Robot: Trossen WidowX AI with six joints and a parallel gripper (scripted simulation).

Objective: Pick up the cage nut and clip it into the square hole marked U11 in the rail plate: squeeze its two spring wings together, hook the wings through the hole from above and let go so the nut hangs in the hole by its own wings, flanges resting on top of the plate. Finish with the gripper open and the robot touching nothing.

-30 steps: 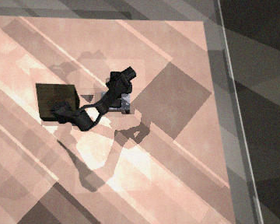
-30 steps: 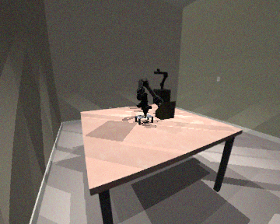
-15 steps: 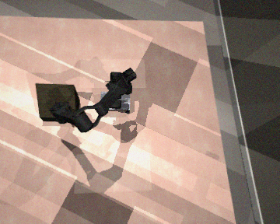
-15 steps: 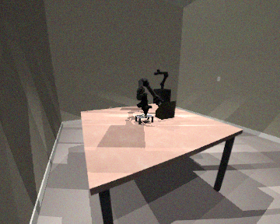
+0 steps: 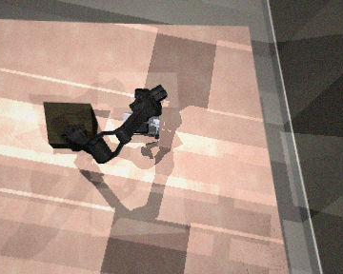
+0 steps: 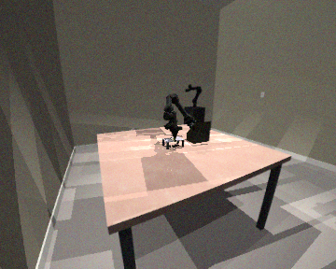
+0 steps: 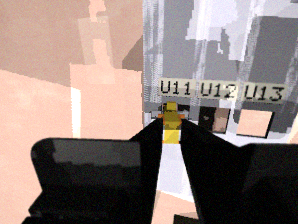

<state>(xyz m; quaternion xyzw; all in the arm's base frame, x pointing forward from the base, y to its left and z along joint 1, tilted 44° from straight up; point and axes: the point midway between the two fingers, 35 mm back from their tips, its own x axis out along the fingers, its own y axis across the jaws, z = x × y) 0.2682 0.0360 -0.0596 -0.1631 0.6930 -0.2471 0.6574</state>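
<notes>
My gripper tip is 1 cm above the cage nut. Also, from my gripper tip: label strip: 2 cm ahead, 3 cm to the right, 1 cm below.
</notes>
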